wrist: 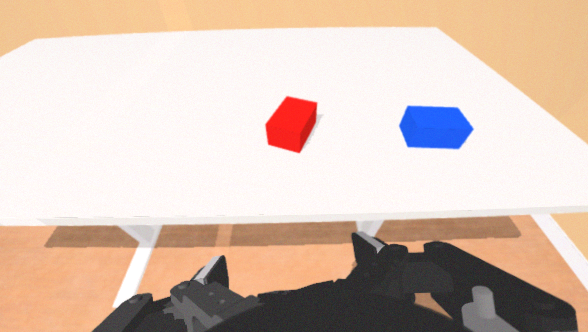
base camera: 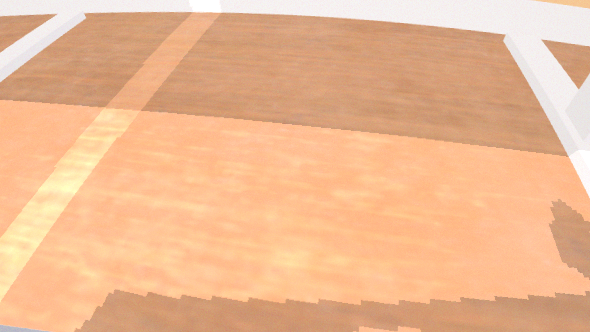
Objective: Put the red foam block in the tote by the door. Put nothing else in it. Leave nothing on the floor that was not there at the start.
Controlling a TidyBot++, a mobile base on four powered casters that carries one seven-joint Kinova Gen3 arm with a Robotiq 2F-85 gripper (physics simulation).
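Places are measured from the arm's base along level axes (x ahead, y left, z up), in millimetres.
Pixels of known places: gripper, between the fingertips: (wrist: 291, 258).
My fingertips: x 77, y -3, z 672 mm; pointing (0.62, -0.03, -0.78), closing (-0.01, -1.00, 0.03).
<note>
Behind a point stands the place of what it marks.
The red foam block (wrist: 292, 123) {x 312, y -42, z 598 mm} lies on the white table (wrist: 125, 125) {x 427, y 279, z 554 mm}, a little right of the middle in the wrist view, turned at an angle. My gripper (wrist: 291, 258) {x 77, y -3, z 672 mm} is open, with its two fingers wide apart and nothing between them. It shows at the bottom of the wrist view, in front of the table's near edge and apart from the red block. The gripper does not show in the base camera view. The tote does not show in either view.
A blue block (wrist: 435, 127) {x 262, y -267, z 598 mm} lies on the table to the right of the red one. White table legs (base camera: 542, 85) {x 609, y -462, z -372 mm} (wrist: 135, 272) {x 484, y 769, z -371 mm} stand on the wooden floor (base camera: 300, 200) {x 358, y -2, z -397 mm} (wrist: 280, 260) {x 430, y 19, z -397 mm}. A tan wall (wrist: 300, 12) {x 945, y -177, z 596 mm} is behind the table. Shadows fall on the floor.
</note>
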